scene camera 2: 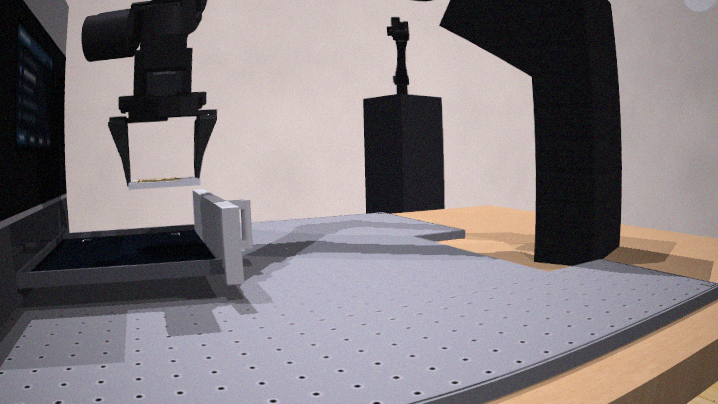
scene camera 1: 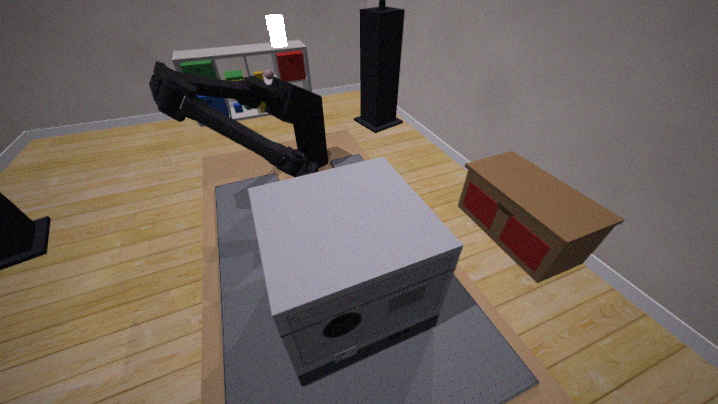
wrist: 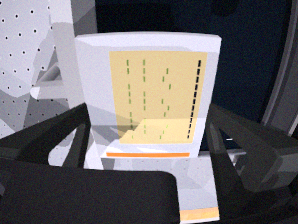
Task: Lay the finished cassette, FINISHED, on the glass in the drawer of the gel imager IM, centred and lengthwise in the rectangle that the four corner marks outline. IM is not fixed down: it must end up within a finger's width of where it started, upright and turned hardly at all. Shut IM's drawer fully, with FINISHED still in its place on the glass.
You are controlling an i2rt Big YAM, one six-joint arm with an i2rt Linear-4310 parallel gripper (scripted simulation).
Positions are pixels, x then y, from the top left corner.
gel imager IM: scene camera 2 40,40; scene camera 1 354,260; wrist 275,121
